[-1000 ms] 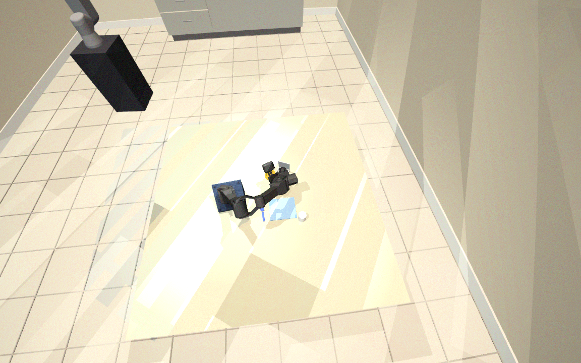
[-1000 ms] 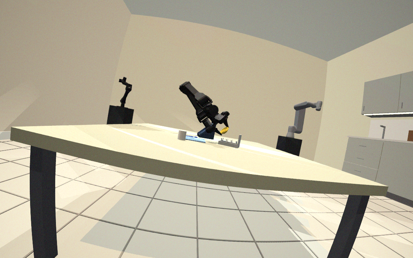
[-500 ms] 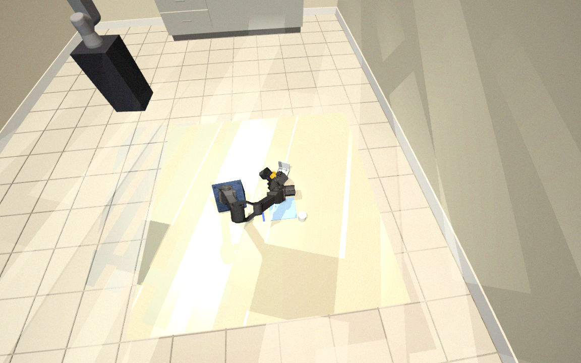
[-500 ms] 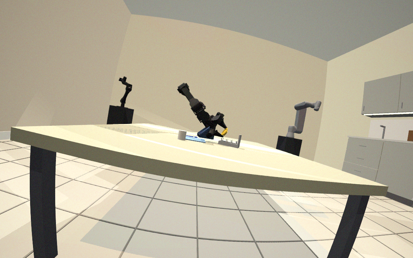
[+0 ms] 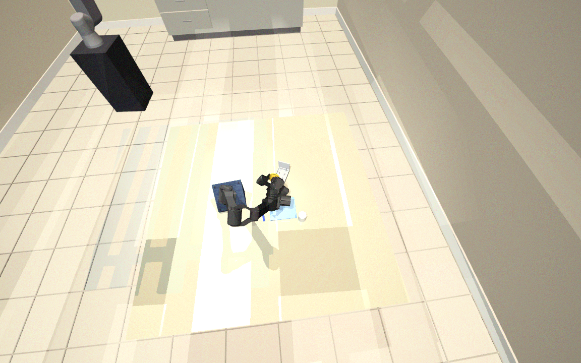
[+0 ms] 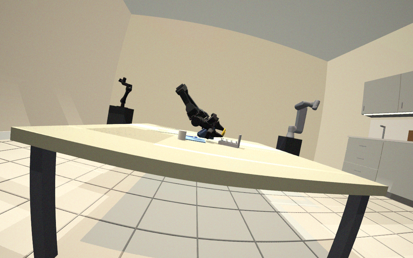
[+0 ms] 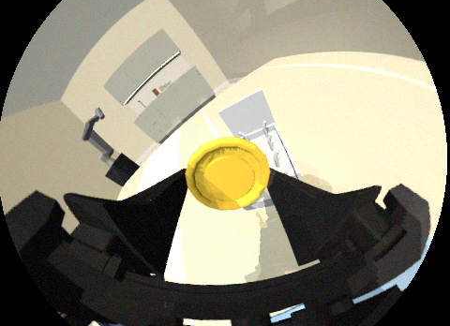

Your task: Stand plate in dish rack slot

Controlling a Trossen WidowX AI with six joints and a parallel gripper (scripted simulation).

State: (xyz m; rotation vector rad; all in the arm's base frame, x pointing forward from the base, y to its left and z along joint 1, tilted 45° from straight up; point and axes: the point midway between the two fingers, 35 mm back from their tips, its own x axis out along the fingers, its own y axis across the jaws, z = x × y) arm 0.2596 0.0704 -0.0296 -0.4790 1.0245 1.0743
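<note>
Right now my gripper tip is 40 mm short of the grey dish rack, 40 mm to the right of it and 40 mm above it. From my gripper tip the other things lie so: blue utensil (70 mm behind, 200 mm to the right, 60 mm below); then yellow plate (10 mm to the right); then white cup (150 mm ahead, 240 mm to the right, 40 mm below).
</note>
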